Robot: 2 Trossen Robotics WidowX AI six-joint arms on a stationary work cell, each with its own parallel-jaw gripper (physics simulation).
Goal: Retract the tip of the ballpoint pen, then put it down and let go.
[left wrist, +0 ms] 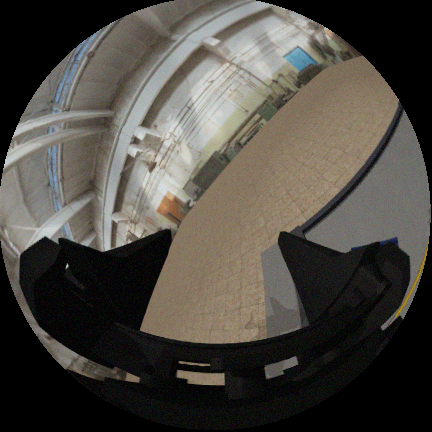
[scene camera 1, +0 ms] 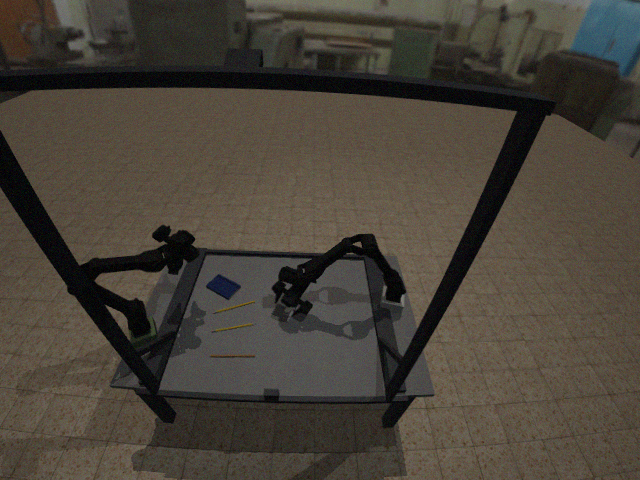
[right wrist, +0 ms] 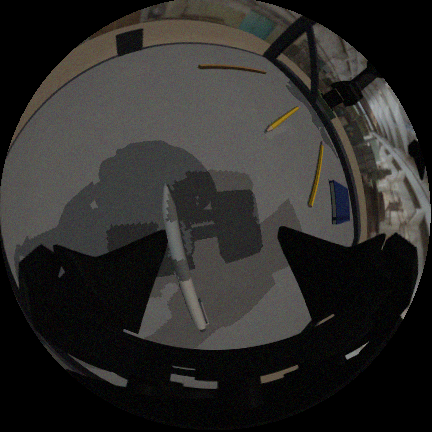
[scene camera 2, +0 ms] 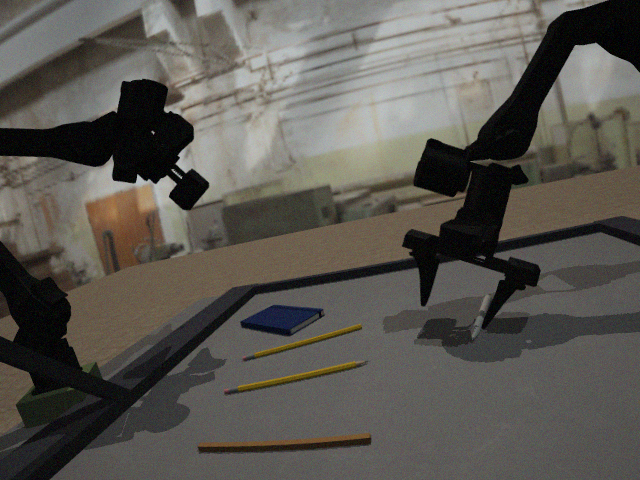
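Seen in the pictures: left gripper, fingertip midpoint: (left wrist: 226, 236) (scene camera 2: 174, 170); right gripper, fingertip midpoint: (scene camera 1: 283, 309) (right wrist: 223, 234) (scene camera 2: 452, 317); left arm's base, link origin: (scene camera 1: 141, 329) (right wrist: 326, 101); right arm's base, link origin: (scene camera 1: 393, 296).
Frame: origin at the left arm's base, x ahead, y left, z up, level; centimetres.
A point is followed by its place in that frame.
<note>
A white and grey ballpoint pen (scene camera 2: 481, 313) @(z -2.9, x 60.9, y -18.2 cm) (right wrist: 191, 297) @(z -2.9, x 62.9, y -16.3 cm) lies on the grey table (scene camera 1: 310, 366) @(z -4.0, x 54.2, y -44.6 cm) (scene camera 2: 465, 413) @(z -4.0, x 46.1, y -32.6 cm). In the right wrist view its pointed end is toward the top and its clip end toward the bottom; whether the writing tip is out is too small to tell. My right gripper (scene camera 2: 454, 315) @(z -2.4, x 57.0, y -16.6 cm) (right wrist: 223, 234) @(z -2.4, x 57.0, y -16.6 cm) is open, pointing down low over the pen, with nothing held. The pen shows close to its left-hand finger in the right wrist view, partly in the arm's shadow. My left gripper (left wrist: 226, 236) @(z 28.3, x 25.9, y 17.7 cm) is open and empty, raised high by the table's left edge.
A blue book (scene camera 1: 223, 286) @(z -2.8, x 37.9, y 9.1 cm) (scene camera 2: 279, 318) @(z -2.8, x 37.6, y 8.2 cm) (right wrist: 341, 202) @(z -2.8, x 39.0, y 7.9 cm), two yellow pencils (scene camera 1: 234, 307) @(z -3.5, x 38.4, y -4.3 cm) (scene camera 2: 297, 378) @(z -3.6, x 34.7, y -14.4 cm) and an orange-brown stick (scene camera 1: 232, 355) @(z -3.3, x 29.5, y -26.2 cm) (scene camera 2: 284, 443) @(z -3.3, x 30.1, y -26.6 cm) (right wrist: 232, 67) @(z -3.6, x 31.4, y -26.8 cm) lie left of the pen in the scene views. Dark frame posts (scene camera 1: 467, 242) @(z 72.0, x 72.2, y -69.2 cm) rise at the table's sides.
</note>
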